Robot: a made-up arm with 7 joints. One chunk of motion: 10 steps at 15 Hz.
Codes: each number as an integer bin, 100 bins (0 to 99) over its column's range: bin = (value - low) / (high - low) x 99, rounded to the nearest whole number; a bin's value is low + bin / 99 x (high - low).
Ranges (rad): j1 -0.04..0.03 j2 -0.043..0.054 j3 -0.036..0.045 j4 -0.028..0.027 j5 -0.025..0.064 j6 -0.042..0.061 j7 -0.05..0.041
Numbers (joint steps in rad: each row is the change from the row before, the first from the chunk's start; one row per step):
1: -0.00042 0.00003 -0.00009 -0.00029 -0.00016 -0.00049 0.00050
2: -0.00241 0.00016 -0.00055 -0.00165 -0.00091 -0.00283 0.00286
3: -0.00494 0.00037 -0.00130 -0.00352 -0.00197 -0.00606 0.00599
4: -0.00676 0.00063 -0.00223 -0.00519 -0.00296 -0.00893 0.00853
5: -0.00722 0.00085 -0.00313 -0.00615 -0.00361 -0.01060 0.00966
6: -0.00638 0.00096 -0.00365 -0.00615 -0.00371 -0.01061 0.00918
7: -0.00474 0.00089 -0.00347 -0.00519 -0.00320 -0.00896 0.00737
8: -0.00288 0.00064 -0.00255 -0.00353 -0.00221 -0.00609 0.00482
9: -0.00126 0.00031 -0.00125 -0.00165 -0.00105 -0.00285 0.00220
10: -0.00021 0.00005 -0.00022 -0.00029 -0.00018 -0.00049 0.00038
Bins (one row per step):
1: 56 44 44 50 28 40 55
2: 53 44 43 47 27 38 58
3: 50 44 42 44 26 35 61
4: 47 45 41 41 25 32 64
5: 46 45 40 39 24 30 65
6: 48 45 40 39 24 30 64
7: 50 45 40 41 24 32 62
8: 52 45 41 44 25 35 60
9: 55 44 42 47 27 38 57
10: 56 44 44 50 28 40 55

